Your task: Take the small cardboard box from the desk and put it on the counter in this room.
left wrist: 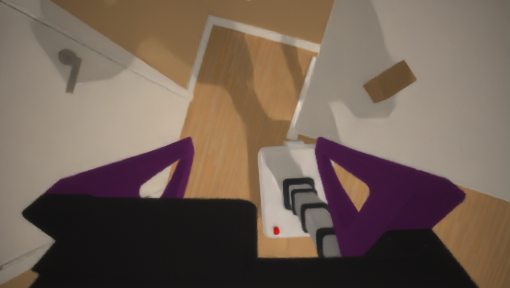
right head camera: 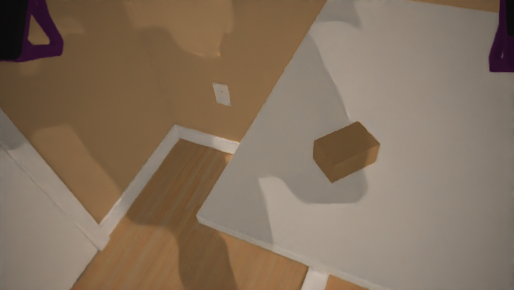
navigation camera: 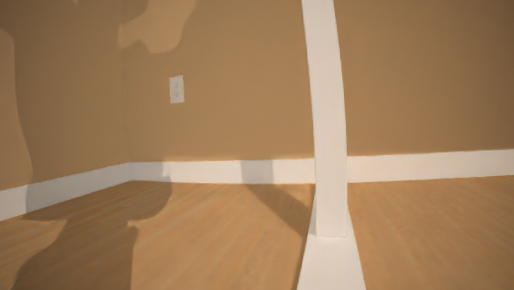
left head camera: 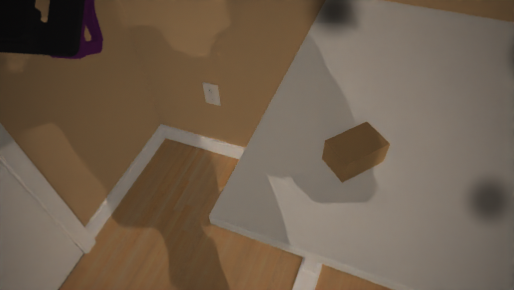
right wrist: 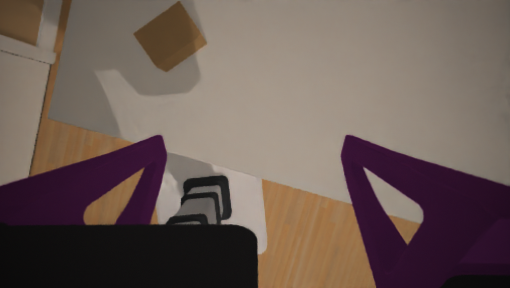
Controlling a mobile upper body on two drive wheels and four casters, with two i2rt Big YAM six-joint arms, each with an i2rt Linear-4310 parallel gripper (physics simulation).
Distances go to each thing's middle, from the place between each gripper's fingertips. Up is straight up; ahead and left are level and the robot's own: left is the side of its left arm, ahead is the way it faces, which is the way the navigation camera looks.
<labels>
I see the small brown cardboard box (right head camera: 338, 154) 130 mm ahead of my left hand, 340 mm to the right of it and 320 mm below it.
The small brown cardboard box is 300 mm below my right hand, 160 mm ahead of it and 120 mm to the left of it.
</labels>
